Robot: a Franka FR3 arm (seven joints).
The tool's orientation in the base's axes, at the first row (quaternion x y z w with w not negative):
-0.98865, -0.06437, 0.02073, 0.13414
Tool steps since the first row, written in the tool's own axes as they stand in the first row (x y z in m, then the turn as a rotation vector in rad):
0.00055, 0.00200, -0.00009, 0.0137, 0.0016, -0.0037
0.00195, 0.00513, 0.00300, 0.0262, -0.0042, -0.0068
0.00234, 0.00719, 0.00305, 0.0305, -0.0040, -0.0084
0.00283, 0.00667, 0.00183, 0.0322, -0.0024, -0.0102
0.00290, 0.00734, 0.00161, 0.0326, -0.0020, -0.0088
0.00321, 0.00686, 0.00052, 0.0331, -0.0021, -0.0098
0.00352, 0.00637, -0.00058, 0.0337, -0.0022, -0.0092
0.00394, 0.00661, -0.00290, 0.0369, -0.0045, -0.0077
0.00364, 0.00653, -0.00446, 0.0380, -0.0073, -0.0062
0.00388, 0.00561, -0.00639, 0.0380, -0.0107, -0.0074
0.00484, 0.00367, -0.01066, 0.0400, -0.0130, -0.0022
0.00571, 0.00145, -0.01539, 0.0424, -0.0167, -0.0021
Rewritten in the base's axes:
0.00079, -0.00186, -0.00046, 0.0140, -0.0007, 0.0028
0.00238, -0.00386, -0.00431, 0.0258, 0.0057, 0.0071
0.00302, -0.00576, -0.00492, 0.0302, 0.0057, 0.0084
0.00351, -0.00552, -0.00362, 0.0322, 0.0039, 0.0097
0.00367, -0.00621, -0.00359, 0.0326, 0.0039, 0.0082
0.00399, -0.00599, -0.00241, 0.0331, 0.0038, 0.0092
0.00430, -0.00577, -0.00123, 0.0337, 0.0042, 0.0087
0.00488, -0.00656, 0.00093, 0.0365, 0.0072, 0.0077
0.00466, -0.00693, 0.00246, 0.0371, 0.0104, 0.0070
0.00490, -0.00652, 0.00456, 0.0368, 0.0133, 0.0091
0.00586, -0.00566, 0.00917, 0.0382, 0.0172, 0.0047
0.00673, -0.00467, 0.01430, 0.0401, 0.0210, 0.0055

